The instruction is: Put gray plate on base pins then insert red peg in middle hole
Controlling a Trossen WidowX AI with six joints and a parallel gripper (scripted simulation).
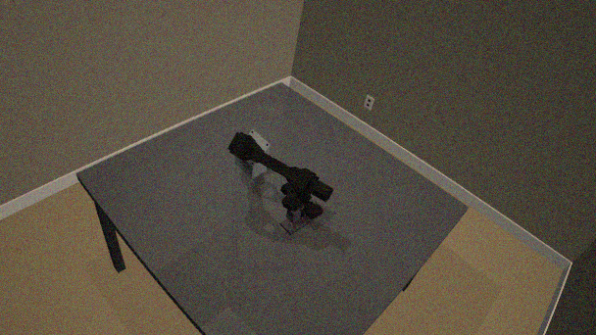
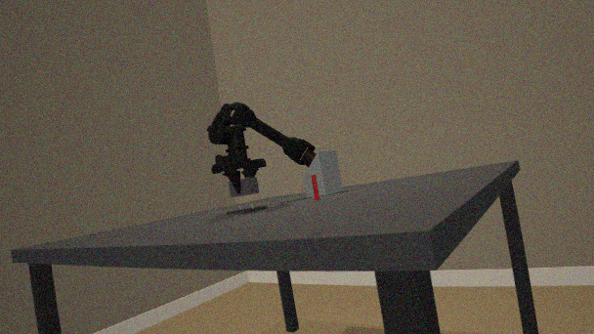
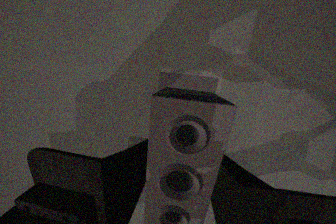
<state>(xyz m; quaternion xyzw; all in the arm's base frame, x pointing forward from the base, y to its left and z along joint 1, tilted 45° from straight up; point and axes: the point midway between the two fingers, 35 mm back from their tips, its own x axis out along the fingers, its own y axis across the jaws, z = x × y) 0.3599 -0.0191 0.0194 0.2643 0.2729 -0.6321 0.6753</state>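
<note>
Right now my gripper tip is 5 cm above the flat base. From my gripper tip the other things lie so: gray plate 3 cm above; then red peg 18 cm to the left, 14 cm behind, 2 cm below.
</note>
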